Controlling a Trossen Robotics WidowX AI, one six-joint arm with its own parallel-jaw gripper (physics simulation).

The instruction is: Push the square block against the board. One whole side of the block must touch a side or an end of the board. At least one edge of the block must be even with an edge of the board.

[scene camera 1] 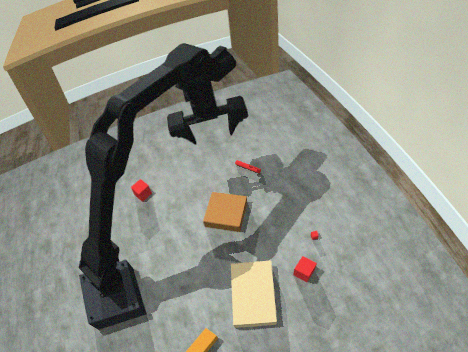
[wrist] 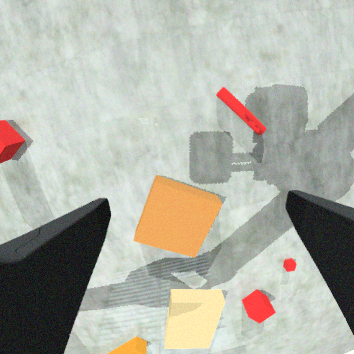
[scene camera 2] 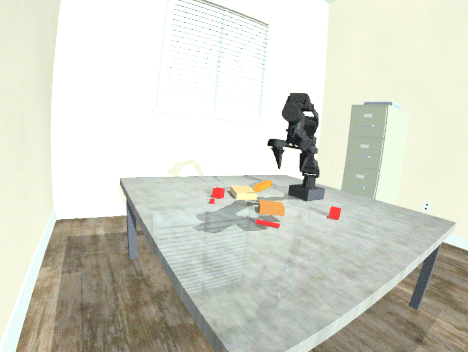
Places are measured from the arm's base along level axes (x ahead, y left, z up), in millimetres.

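Pixels of known places: gripper, between the fingertips: (scene camera 1: 213,138) (wrist: 198,202) (scene camera 2: 290,170); arm's base, origin of its link: (scene camera 1: 109,283) (scene camera 2: 308,187).
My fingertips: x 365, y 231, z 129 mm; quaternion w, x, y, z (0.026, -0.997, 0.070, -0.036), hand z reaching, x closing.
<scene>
Ahead of a thing's pixels: the offset from my fingertips to its middle.
The square block {dx -21, dy -106, dz -170 mm} (scene camera 1: 225,210) (scene camera 2: 271,208) (wrist: 179,216) is orange-brown and lies flat on the table. The board {dx -37, dy -356, dz -170 mm} (scene camera 1: 254,295) (scene camera 2: 243,193) (wrist: 195,325) is a cream rectangle, lying flat nearer the arm's base side in scene camera 2. A clear gap separates block and board, and the block is turned at a slight angle to the board. My gripper (scene camera 1: 213,139) (wrist: 198,202) is open and empty, high above the table. In the wrist view the block shows between the two fingers, far below them. In scene camera 2 one finger shows clearly; the other blends into the arm.
A red bar {dx +92, dy +25, dz -178 mm} (scene camera 1: 248,167) (scene camera 2: 267,223) (wrist: 241,111) lies beyond the block. One red cube {dx -233, dy +55, dz -165 mm} (scene camera 1: 141,190) (scene camera 2: 335,213) lies to one side. Another red cube {dx +101, dy -347, dz -165 mm} (scene camera 1: 305,269) (wrist: 258,306) and a tiny one {dx +169, dy -265, dz -177 mm} (scene camera 1: 314,235) lie beside the board. An orange bar {dx -251, dy -478, dz -170 mm} (scene camera 1: 202,341) (scene camera 2: 263,186) lies near the board.
</scene>
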